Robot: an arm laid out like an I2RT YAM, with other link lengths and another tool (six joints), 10 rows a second.
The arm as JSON. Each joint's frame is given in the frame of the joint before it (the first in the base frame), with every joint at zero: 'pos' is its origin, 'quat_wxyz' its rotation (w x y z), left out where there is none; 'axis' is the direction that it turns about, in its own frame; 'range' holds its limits. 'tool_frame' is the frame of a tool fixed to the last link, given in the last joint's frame.
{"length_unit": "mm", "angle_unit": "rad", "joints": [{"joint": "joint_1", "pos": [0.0, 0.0, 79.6], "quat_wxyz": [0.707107, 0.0, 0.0, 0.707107], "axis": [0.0, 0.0, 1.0], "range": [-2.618, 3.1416]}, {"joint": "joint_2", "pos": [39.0, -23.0, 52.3], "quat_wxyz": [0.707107, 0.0, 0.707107, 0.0], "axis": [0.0, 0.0, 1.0], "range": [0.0, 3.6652]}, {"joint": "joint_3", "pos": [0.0, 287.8, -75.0], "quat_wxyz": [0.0, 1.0, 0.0, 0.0], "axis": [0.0, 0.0, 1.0], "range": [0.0, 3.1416]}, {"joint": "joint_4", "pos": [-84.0, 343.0, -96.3], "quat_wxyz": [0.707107, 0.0, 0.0, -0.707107], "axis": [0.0, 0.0, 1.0], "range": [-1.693, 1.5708]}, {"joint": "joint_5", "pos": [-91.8, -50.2, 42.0], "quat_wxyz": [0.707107, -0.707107, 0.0, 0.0], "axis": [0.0, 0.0, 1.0], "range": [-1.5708, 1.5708]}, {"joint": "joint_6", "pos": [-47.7, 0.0, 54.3], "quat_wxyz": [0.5, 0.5, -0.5, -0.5], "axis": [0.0, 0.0, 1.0], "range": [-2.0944, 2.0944]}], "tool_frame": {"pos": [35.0, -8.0, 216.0], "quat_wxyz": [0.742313, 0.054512, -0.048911, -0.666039]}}
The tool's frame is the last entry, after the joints.
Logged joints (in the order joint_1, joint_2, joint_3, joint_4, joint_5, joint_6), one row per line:
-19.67 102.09 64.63 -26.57 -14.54 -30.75
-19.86 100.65 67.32 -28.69 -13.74 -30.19
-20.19 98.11 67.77 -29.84 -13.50 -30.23
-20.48 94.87 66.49 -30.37 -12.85 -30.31
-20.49 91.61 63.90 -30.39 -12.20 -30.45
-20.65 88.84 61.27 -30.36 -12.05 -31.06
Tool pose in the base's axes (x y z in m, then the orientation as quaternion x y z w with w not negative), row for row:
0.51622 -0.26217 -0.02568 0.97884 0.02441 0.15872 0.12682
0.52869 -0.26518 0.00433 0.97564 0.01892 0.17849 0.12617
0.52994 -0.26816 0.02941 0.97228 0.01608 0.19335 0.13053
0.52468 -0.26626 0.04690 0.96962 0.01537 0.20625 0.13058
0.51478 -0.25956 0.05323 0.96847 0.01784 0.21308 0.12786
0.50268 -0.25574 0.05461 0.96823 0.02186 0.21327 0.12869
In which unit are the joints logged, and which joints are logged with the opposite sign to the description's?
The joints are logged in degrees. Opposite sign: joint_5.
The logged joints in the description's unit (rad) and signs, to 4 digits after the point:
-0.3433 1.7818 1.1280 -0.4637 0.2538 -0.5367
-0.3466 1.7567 1.1750 -0.5007 0.2398 -0.5269
-0.3524 1.7123 1.1828 -0.5208 0.2356 -0.5276
-0.3574 1.6558 1.1605 -0.5301 0.2243 -0.5290
-0.3576 1.5989 1.1153 -0.5304 0.2129 -0.5315
-0.3604 1.5506 1.0694 -0.5299 0.2103 -0.5421

